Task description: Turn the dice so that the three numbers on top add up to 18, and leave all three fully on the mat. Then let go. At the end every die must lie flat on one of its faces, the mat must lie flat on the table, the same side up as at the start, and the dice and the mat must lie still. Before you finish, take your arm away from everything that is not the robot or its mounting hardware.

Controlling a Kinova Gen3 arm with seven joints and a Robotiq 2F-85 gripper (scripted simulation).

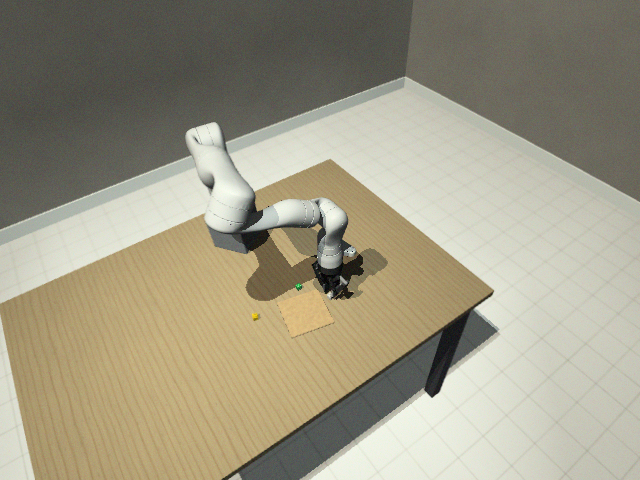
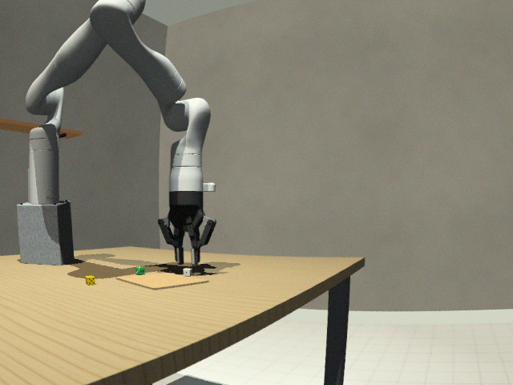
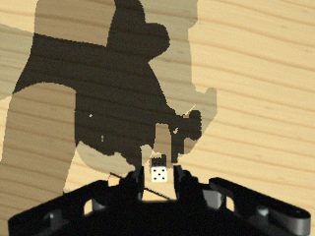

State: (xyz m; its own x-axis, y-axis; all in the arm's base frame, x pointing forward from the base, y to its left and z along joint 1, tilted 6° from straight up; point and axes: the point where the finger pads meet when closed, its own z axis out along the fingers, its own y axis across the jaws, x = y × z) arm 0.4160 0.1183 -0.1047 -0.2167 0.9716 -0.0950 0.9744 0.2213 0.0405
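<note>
The white die lies 3 cm below my hand. From my hand the other things lie so: yellow die (24 cm to the right, 7 cm behind, 3 cm below); tan mat (10 cm to the right, 4 cm below); green die (9 cm behind, 6 cm to the right, 3 cm below).
</note>
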